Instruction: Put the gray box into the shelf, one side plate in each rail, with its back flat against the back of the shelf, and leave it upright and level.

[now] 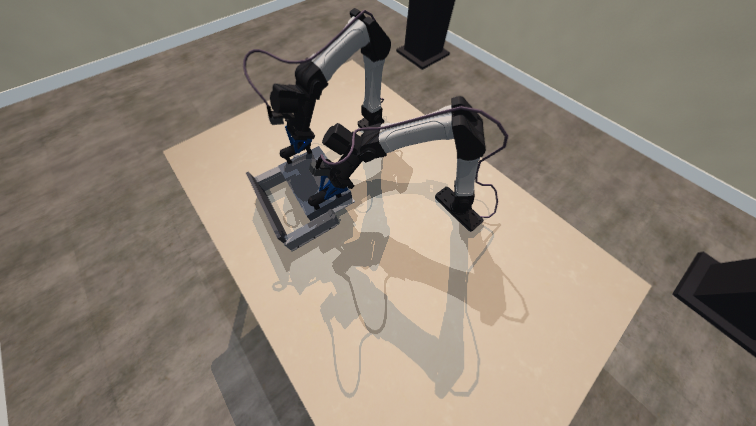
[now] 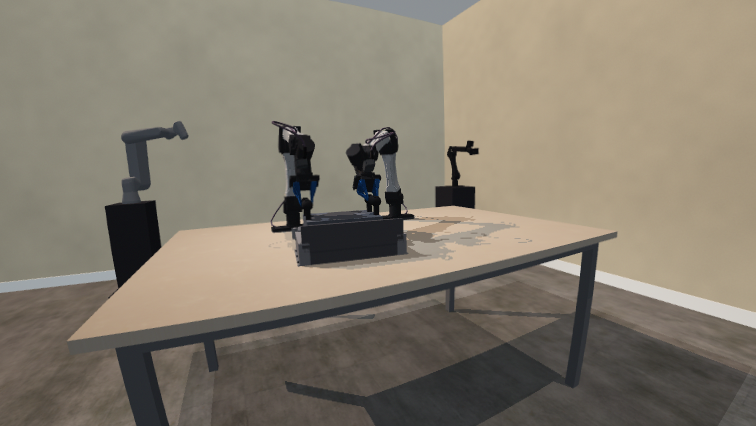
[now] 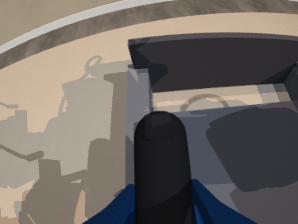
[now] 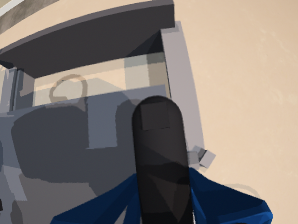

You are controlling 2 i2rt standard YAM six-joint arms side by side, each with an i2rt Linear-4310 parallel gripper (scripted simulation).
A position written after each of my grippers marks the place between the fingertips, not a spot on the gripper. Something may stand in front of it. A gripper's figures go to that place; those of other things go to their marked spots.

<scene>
My right gripper (image 1: pixel 295 149) is 0.90 m from the lens. A gray box (image 1: pixel 305 186) is 0.84 m from the lens.
</scene>
